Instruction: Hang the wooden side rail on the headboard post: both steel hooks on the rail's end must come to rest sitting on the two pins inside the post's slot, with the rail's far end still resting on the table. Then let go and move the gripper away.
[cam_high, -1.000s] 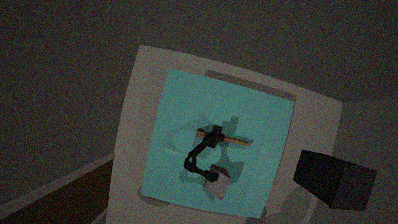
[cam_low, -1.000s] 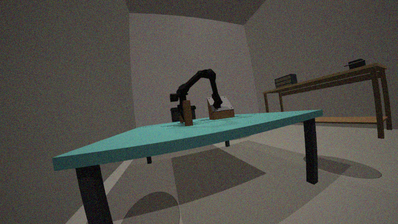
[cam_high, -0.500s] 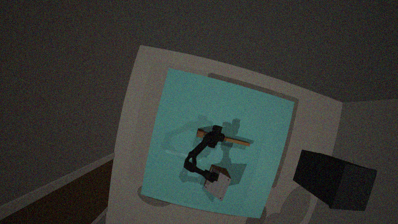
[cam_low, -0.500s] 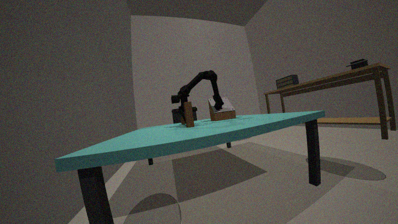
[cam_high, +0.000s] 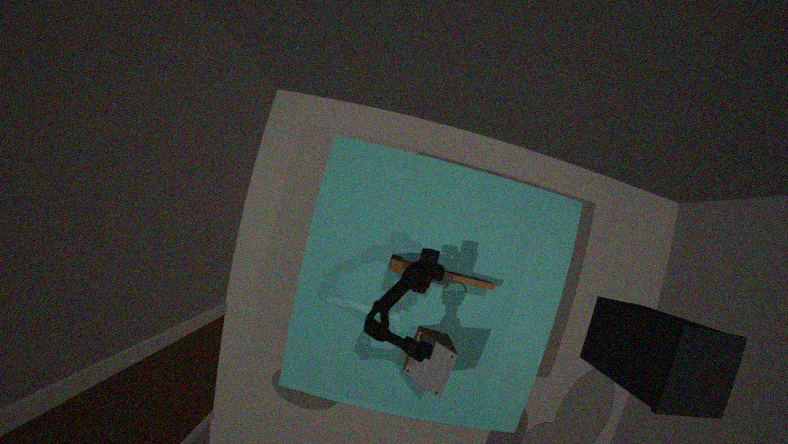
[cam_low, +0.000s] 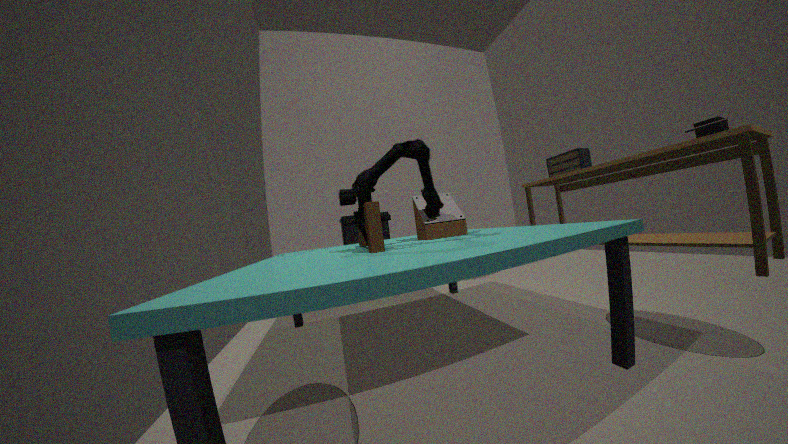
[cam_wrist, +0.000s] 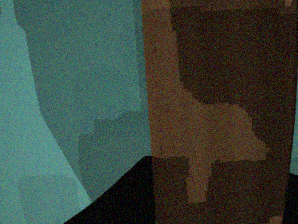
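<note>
Right now my gripper tip is 120 mm to the right of the headboard post and 50 mm below it.
</note>
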